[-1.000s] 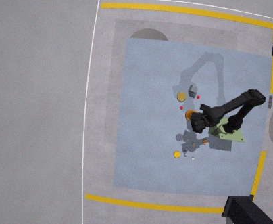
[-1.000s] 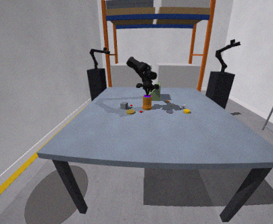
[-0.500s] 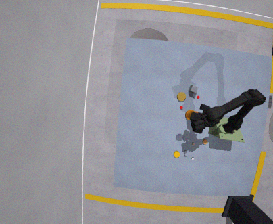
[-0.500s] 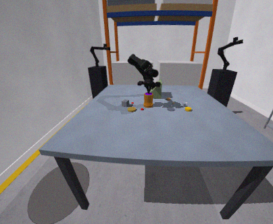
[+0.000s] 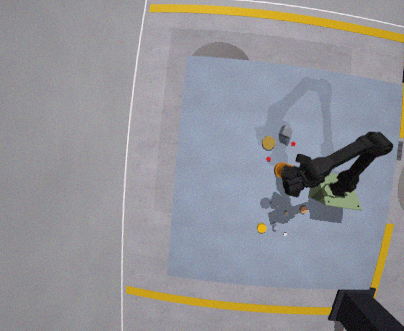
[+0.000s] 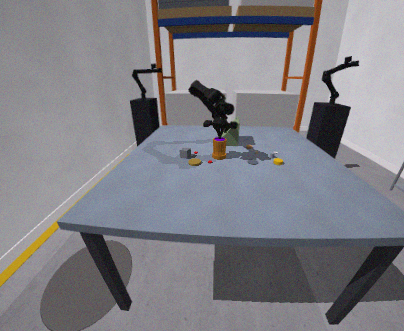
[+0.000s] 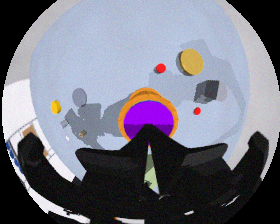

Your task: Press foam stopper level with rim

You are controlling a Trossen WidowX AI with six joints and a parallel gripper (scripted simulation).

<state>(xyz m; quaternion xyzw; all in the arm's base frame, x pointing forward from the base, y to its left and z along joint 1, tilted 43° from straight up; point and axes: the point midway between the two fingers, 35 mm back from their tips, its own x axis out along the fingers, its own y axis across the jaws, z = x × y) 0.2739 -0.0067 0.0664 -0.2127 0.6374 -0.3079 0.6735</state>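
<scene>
Now: hand 50 mm above the purple foam stopper. From my hand the other things lie so: grey disc (50 mm ahead, 190 mm to the left, 150 mm below); then grey cube (20 mm ahead, 210 mm to the right, 120 mm below); then small piece (170 mm behind, 200 mm to the left, 140 mm below).
</scene>
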